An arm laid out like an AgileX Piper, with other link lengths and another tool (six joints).
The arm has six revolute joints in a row. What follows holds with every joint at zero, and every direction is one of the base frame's.
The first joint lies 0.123 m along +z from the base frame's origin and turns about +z.
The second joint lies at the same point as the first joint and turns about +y.
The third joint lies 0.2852 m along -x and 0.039 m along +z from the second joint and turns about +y.
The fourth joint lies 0.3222 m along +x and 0.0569 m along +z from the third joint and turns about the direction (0.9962, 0, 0.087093).
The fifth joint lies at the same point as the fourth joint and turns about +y.
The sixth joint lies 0.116 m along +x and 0.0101 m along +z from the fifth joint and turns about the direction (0.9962, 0, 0.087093).
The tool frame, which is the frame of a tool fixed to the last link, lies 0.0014 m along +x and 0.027 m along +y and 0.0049 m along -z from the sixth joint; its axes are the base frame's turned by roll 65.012, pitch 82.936 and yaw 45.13 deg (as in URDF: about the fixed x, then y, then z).
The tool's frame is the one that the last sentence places.
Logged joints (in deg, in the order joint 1, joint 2, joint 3, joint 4, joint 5, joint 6), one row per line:
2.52, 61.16, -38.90, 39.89, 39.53, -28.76
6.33, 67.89, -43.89, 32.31, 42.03, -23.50
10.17, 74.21, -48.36, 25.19, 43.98, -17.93
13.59, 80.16, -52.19, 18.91, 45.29, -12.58
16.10, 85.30, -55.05, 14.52, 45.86, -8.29
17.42, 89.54, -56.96, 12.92, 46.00, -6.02
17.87, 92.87, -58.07, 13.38, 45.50, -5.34
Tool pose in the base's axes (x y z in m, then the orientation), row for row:
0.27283, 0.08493, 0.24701, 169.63, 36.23, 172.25
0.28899, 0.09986, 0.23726, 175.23, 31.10, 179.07
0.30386, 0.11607, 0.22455, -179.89, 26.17, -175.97
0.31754, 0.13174, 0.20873, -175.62, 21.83, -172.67
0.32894, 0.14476, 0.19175, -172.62, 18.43, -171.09
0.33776, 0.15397, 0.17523, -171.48, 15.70, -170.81
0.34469, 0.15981, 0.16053, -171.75, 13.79, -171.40
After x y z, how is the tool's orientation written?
As angles about the fixed x, y, z axes (roll, pitch, yaw), in degrees.
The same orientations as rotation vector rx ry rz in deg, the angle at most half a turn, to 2 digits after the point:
5.43, 142.87, 9.78
-0.52, 148.77, 5.86
-5.37, 153.74, 1.11
-8.93, 157.65, -4.08
-10.82, 160.51, -8.32
-11.42, 162.99, -10.33
-10.96, 164.98, -10.39

